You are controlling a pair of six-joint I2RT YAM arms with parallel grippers.
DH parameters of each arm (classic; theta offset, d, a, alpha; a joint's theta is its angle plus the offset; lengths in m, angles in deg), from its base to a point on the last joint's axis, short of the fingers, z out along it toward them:
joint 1: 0 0.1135 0.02 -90
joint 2: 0 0 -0.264 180
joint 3: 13.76 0 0.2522 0
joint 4: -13.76 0 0.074 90
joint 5: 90 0 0 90
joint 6: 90 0.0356 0 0
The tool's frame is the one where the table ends.
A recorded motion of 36 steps. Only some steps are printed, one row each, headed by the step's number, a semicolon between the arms.
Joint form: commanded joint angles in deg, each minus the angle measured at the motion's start. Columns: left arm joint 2, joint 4, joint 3, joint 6, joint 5, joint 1; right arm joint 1, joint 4, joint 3, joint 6, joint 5, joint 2.
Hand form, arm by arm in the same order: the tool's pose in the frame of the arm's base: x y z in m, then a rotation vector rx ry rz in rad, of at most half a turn. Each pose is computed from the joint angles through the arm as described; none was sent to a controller.
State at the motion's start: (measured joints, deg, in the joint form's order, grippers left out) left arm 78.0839 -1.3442 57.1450 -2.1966 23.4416 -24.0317; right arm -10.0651 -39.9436 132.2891 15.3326 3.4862 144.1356
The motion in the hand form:
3: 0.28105 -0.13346 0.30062 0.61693 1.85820 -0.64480; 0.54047 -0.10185 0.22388 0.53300 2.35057 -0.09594
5: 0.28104 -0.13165 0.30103 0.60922 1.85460 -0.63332; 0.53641 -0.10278 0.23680 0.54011 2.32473 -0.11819
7: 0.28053 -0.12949 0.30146 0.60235 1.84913 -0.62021; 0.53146 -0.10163 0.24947 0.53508 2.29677 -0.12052
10: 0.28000 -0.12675 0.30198 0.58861 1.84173 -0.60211; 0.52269 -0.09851 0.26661 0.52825 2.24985 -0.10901
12: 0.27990 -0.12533 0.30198 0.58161 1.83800 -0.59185; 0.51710 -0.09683 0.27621 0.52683 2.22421 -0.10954
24: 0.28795 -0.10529 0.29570 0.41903 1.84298 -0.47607; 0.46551 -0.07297 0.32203 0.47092 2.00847 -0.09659
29: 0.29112 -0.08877 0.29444 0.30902 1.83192 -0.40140; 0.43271 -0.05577 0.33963 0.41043 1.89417 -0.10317
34: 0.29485 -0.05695 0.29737 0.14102 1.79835 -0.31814; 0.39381 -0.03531 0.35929 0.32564 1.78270 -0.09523
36: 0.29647 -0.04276 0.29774 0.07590 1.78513 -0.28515; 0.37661 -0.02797 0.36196 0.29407 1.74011 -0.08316
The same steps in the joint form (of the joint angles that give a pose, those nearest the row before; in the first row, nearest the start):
3: -1.11 1.88 -1.31 0.89 -1.84 1.04; -0.24 -0.84 1.66 -2.23 2.14 -2.69
5: -1.35 2.12 -1.51 1.01 -2.26 1.31; -0.34 -0.71 1.13 -2.24 3.24 -4.40
7: -1.73 2.43 -1.84 1.22 -2.69 1.59; -0.31 0.31 -0.55 -2.32 3.45 -6.67
10: -2.21 3.00 -2.30 1.32 -3.44 1.95; -0.16 2.93 -4.40 -2.08 3.24 -10.62
12: -2.41 3.35 -2.56 1.41 -3.85 2.14; -0.07 4.22 -6.46 -1.97 3.46 -12.84
24: -2.58 7.32 -4.82 -0.67 -9.98 5.50; 1.78 21.24 -28.93 -2.16 4.79 -31.04
29: -3.23 9.69 -6.23 -1.96 -13.58 8.22; 3.49 30.34 -40.25 -3.90 5.93 -40.43
34: -4.47 12.62 -7.61 -4.49 -16.50 13.92; 5.81 37.75 -50.28 -6.43 6.16 -50.35
36: -4.69 13.71 -8.05 -5.41 -17.28 16.56; 6.69 41.19 -55.10 -7.18 5.84 -54.48

